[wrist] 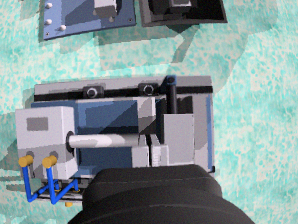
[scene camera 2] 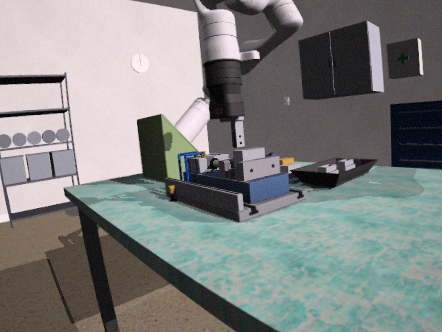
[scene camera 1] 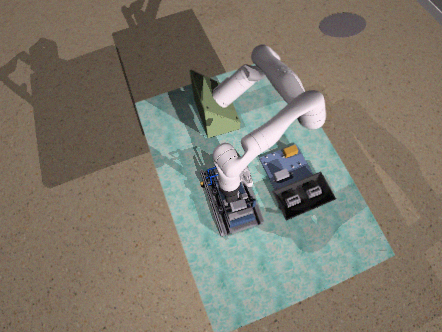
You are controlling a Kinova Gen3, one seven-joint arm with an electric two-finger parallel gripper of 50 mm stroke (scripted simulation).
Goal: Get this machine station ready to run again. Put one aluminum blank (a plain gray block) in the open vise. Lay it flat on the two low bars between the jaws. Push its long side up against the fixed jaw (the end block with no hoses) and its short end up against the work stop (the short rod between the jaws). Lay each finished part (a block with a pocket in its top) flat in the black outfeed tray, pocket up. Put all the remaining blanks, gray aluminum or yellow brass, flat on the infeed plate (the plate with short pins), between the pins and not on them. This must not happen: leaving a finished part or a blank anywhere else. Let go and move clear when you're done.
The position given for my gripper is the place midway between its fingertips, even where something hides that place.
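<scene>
My gripper [scene camera 2: 238,147] is visible, also in the wrist view [wrist: 148,145]. A gray blank [wrist: 177,130] is visible to me as well.
</scene>
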